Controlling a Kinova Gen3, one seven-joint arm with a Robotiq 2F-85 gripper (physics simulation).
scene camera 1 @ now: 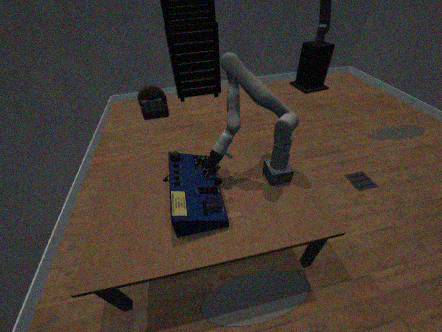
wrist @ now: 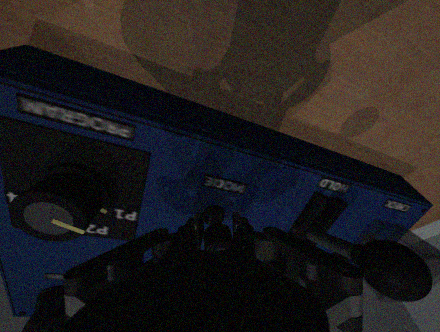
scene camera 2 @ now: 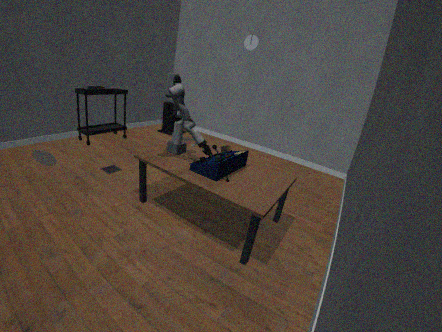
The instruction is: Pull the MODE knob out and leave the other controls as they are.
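Where they show: gripper, fingertip midpoint: [scene camera 1: 204, 175] [wrist: 218, 221] [scene camera 2: 212, 157]; arm's base, link origin: [scene camera 1: 277, 164] [scene camera 2: 177, 142].
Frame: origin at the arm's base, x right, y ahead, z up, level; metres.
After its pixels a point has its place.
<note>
A blue control panel [scene camera 1: 191, 194] {y 0.539, x -0.054, z 0.018 m} [scene camera 2: 210, 169] {y 0.538, x 0.288, z -0.020 m} [wrist: 268, 171] {y 0.381, x 0.041, z -0.033 m} lies on the wooden table [scene camera 1: 269, 224] {y 0.202, x -0.293, z -0.098 m} [scene camera 2: 252, 188] {y 0.867, x 0.206, z -0.098 m}. In the wrist view the white MODE label [wrist: 224, 184] {y 0.398, x 0.080, z -0.025 m} shows on its face. Just below the label stands the small dark MODE knob [wrist: 214, 227] {y 0.412, x 0.088, z 0.012 m}. My gripper [scene camera 1: 209, 171] {y 0.435, x 0.078, z -0.006 m} [scene camera 2: 209, 152] {y 0.435, x 0.078, z -0.006 m} [wrist: 218, 221] {y 0.435, x 0.078, z -0.006 m} is down at the panel's far right part, its two fingers shut on either side of the knob. The HOLD lever [wrist: 317, 211] {y 0.409, x -0.026, z -0.013 m} lies to the right of the fingers and the PROGRAM dial [wrist: 64, 217] {y 0.405, x 0.192, z 0.017 m} to the left; I touch neither.
My arm's base [scene camera 1: 277, 172] {y 0.035, x -0.058, z -0.002 m} stands on the table right of the panel. On the floor behind stand a tall black rack [scene camera 1: 193, 49], a dark domed object [scene camera 1: 152, 103] and a black pedestal [scene camera 1: 313, 66]. A black cart [scene camera 2: 101, 91] stands by the far wall.
</note>
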